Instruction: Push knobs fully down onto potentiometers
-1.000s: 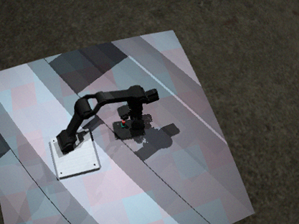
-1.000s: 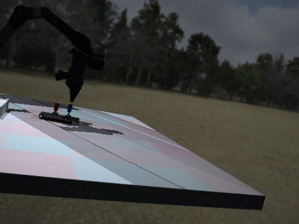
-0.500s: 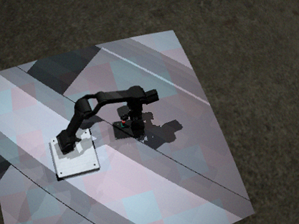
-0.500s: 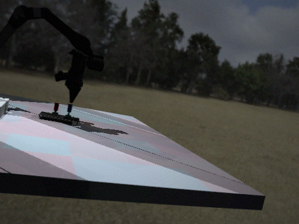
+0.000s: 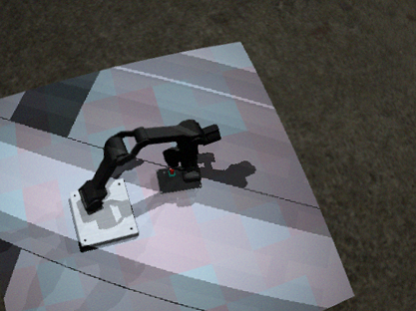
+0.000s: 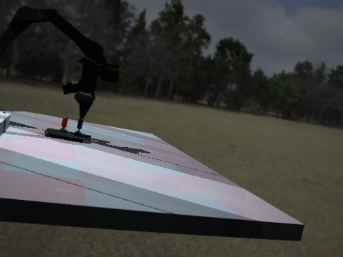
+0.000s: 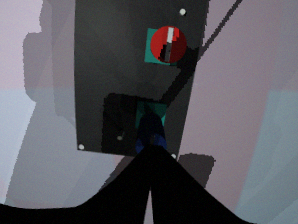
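Right now the blue knob is 20 mm below my gripper tip. From my gripper tip the other things lie so: red knob: 50 mm behind, 20 mm to the left, 20 mm below.
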